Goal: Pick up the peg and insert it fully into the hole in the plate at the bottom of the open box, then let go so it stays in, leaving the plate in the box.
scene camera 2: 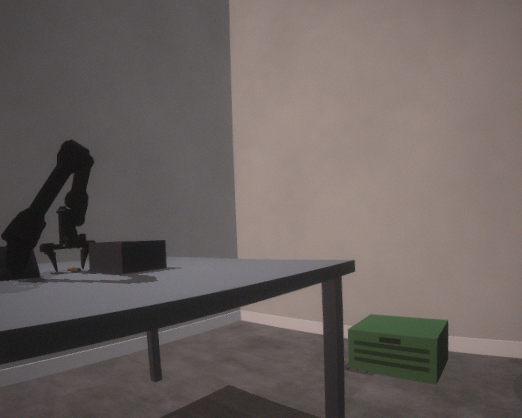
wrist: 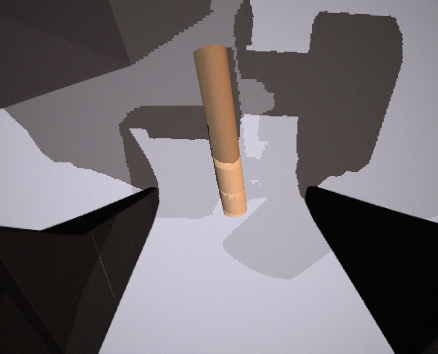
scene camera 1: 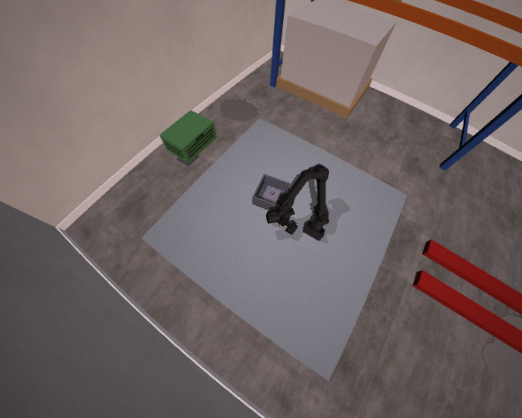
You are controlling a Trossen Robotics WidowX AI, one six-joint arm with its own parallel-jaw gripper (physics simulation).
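Places are measured from the arm's base along level axes (x right, y up, z back), in millimetres.
Pixels of known places: gripper, between the fingertips: (scene camera 2: 70, 270) (wrist: 233, 194) (scene camera 1: 280, 226); arm's base, origin of its link: (scene camera 2: 16, 257) (scene camera 1: 315, 228).
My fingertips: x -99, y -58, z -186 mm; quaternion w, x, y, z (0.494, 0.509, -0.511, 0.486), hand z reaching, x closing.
Observation:
For each thing: its top centre in the pictures, then the offset to it from my fingertips. Level surfaces: height alone.
- orange-tan peg, centre of its top: (wrist: 224, 146) (scene camera 2: 73, 267) dx +32, dy +12, dz -6 mm
- open grey box, centre of its top: (scene camera 2: 127, 241) (scene camera 1: 272, 190) dx +136, dy +96, dz -166 mm
- pale plate, centre of its top: (scene camera 1: 272, 193) dx +137, dy +59, dz -163 mm
- blue-grey table, height of its surface: dy -2 mm
The orange-tan peg (scene camera 2: 74, 269) (wrist: 221, 110) lies on its side on the table. In the wrist view it runs nearly lengthwise, its near end between the fingertips. A small bit of the peg (scene camera 1: 280, 226) shows beside the gripper in scene camera 1. My gripper (scene camera 1: 283, 225) (scene camera 2: 70, 270) (wrist: 233, 194) is open and points down, low over the table, with a finger on each side of the peg, touching neither side. The open grey box (scene camera 1: 264, 203) (scene camera 2: 144, 256) (wrist: 55, 55) stands close by. The pale plate (scene camera 1: 267, 195) with its hole lies in its bottom, partly hidden by the arm.
The arm (scene camera 1: 322, 195) (scene camera 2: 75, 170) stands on the blue-grey table (scene camera 1: 260, 265) (scene camera 2: 225, 272), its base beside the gripper. The box wall rises close to the gripper. A green crate (scene camera 1: 189, 132) (scene camera 2: 395, 350), a big pale block (scene camera 1: 332, 55) and red beams (scene camera 1: 465, 305) are off the table.

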